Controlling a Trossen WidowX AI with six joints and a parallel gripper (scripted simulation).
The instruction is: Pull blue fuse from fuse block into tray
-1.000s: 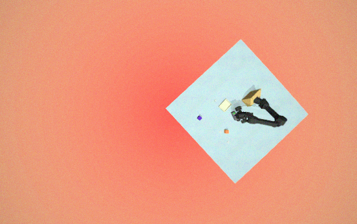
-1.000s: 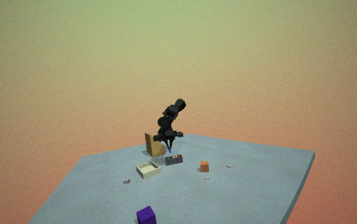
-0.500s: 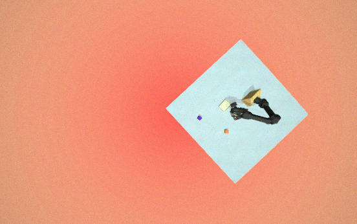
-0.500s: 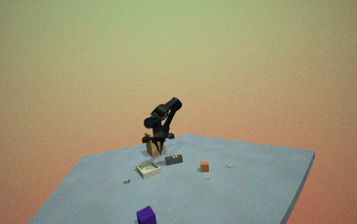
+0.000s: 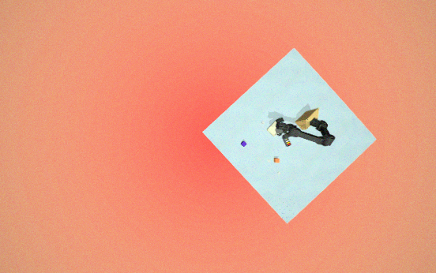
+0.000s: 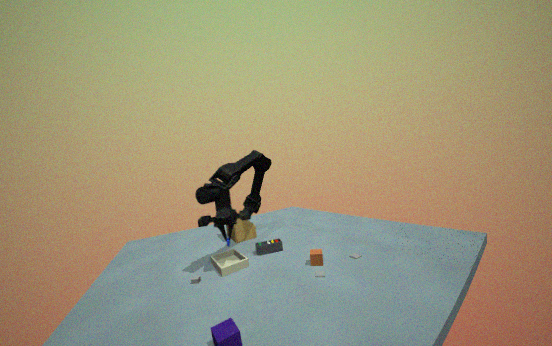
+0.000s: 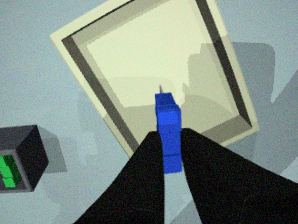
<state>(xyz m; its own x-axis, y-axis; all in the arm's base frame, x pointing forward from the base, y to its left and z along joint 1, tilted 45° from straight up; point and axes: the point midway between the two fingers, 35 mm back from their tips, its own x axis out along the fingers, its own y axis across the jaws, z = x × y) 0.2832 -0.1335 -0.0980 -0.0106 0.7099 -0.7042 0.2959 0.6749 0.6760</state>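
Right now my gripper tip is 9 cm above the cream tray and 1 cm to the left of it. Also, from my gripper tip: grey bit (13 cm to the right, 9 cm below, 4 cm ahead); blue fuse (1 cm below); green fuse (13 cm to the left, 7 cm below, 1 cm behind).
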